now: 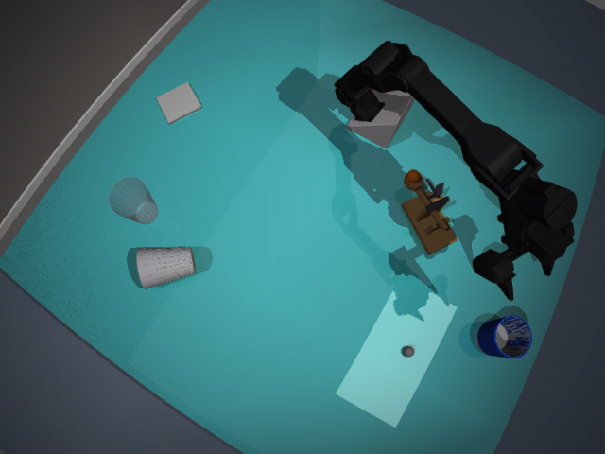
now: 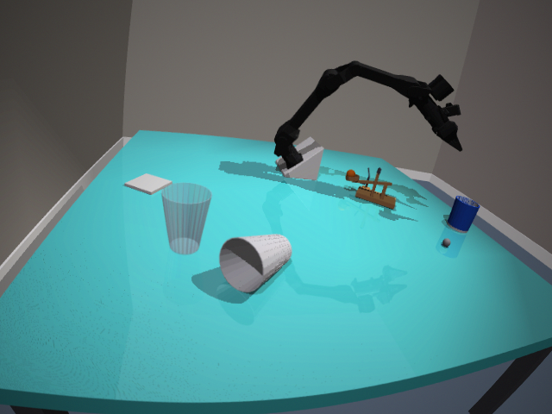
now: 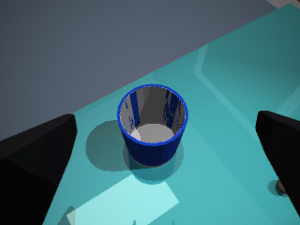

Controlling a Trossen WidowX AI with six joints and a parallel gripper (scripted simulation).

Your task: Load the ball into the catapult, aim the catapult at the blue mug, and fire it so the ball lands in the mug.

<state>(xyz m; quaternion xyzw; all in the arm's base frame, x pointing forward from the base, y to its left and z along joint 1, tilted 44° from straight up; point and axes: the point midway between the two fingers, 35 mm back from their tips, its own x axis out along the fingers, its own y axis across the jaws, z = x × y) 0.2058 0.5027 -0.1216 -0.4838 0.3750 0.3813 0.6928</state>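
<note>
Right now my gripper tip is 15 cm past the orange ball, 29 cm to the left of it and 20 cm above it. From my gripper tip the other things lie so: blue mug: 4 cm ahead, 9 cm to the left, 23 cm below; then wooden catapult: 14 cm behind, 23 cm to the right, 21 cm below; then small grey ball: 18 cm ahead, 7 cm to the right, 25 cm below.
</note>
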